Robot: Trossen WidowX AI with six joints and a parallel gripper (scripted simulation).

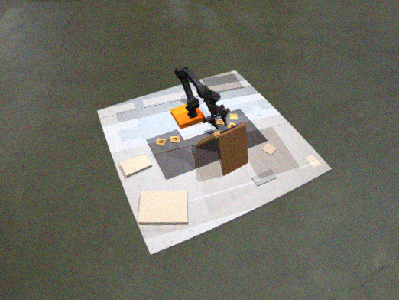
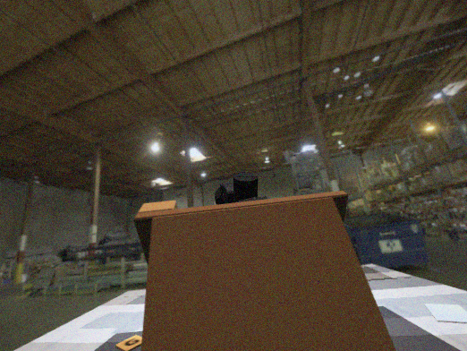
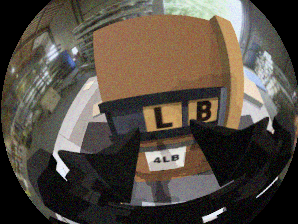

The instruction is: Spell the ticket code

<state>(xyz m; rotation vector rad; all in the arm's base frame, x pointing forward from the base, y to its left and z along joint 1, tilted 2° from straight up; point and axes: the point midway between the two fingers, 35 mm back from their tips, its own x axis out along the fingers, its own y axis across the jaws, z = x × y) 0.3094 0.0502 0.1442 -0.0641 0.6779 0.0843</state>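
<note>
Now: gripper tip 3 cm past the white ticket and 10 cm above it. Round my gripper tip: dark mat: 13 cm behind, 6 cm to the right, 18 cm below; grey plate: 36 cm ahead, 11 cm to the left, 17 cm below.
</note>
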